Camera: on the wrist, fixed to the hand. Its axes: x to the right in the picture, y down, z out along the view.
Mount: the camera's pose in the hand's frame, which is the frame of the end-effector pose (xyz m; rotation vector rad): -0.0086 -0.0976 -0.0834 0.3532 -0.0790 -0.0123
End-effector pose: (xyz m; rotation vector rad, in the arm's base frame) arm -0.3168 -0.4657 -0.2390 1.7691 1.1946 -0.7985
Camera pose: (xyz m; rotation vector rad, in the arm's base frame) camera -0.4070 -0.3755 -0.2223 1.9911 1.0606 -1.1311
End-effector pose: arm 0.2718 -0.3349 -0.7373 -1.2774 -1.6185 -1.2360
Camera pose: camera 0.1775 -0.4221 -0.7458 -1.1039 -1.8075 -0.8650
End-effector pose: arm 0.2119 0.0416 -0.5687 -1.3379 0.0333 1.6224
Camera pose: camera 0.3379 0.0383 -0.5430 -1.0008 0.2521 1.5715
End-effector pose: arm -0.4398 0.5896 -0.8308 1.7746 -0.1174 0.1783
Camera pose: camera -0.4357 0.6914 -0.9093 2.1348 -0.1381 0.1251
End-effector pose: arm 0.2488 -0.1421 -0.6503 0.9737 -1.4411 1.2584
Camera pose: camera 0.3573 -0.0746 -0.6353 1.2765 -1.2928 1.5116
